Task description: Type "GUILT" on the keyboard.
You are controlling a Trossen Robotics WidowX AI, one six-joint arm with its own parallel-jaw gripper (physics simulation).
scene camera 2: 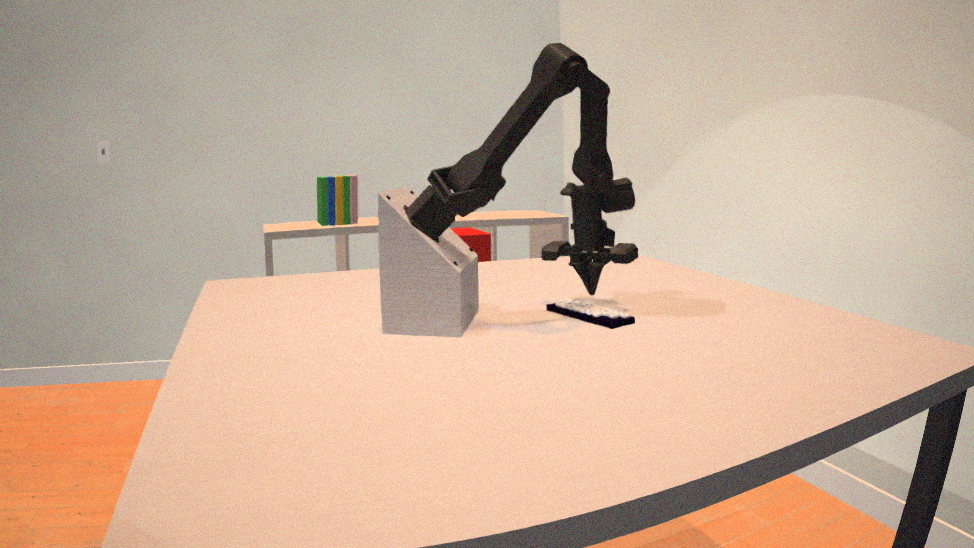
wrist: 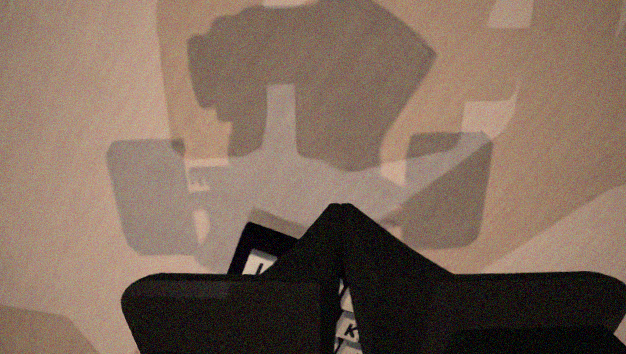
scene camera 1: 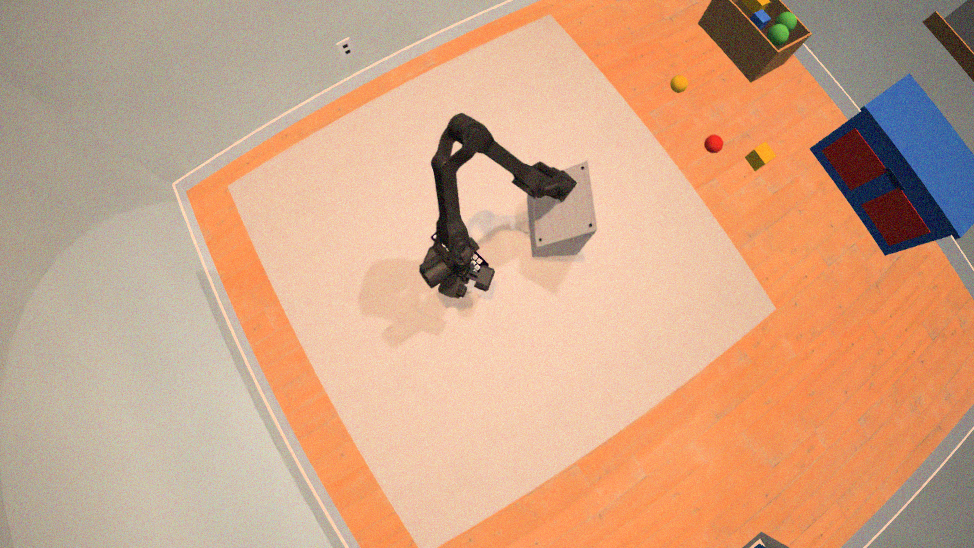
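Where they show: gripper, fingertip midpoint: [scene camera 2: 592, 294] [wrist: 340, 213]; arm's base at its link origin: [scene camera 2: 420, 224] [scene camera 1: 562, 186].
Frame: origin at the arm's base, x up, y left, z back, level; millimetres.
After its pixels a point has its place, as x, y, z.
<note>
The small black keyboard [scene camera 1: 477, 261] @(-163, -64, -273) [scene camera 2: 584, 315] @(-169, -142, -251) [wrist: 245, 250] @(-168, -41, -308) with white keys lies on the table, mostly covered by the gripper in the wrist view. In that view its top left corner shows, with a partly hidden key [wrist: 259, 262] @(-163, -49, -307) that looks like I. A K key [wrist: 348, 327] @(-163, -102, -284) shows in the gap between the fingers. My gripper [scene camera 2: 591, 293] @(-155, -73, -345) [wrist: 340, 213] @(-155, -73, -345) is shut and empty, pointing down. In scene camera 2 its tips are a little above the keyboard. The fingers hide most letters, and I cannot tell which key is under the tips.
The grey arm base block [scene camera 1: 568, 214] @(5, 61, -56) [scene camera 2: 425, 286] @(-96, -44, 20) stands on the table [scene camera 1: 544, 381] @(-180, 302, -409) [scene camera 2: 408, 422] @(-180, -340, 237) beside the keyboard. Behind the table are a shelf [scene camera 2: 299, 226] with upright books [scene camera 2: 337, 200] and a red box [scene camera 2: 480, 244]. Loose balls and bins are on the floor.
</note>
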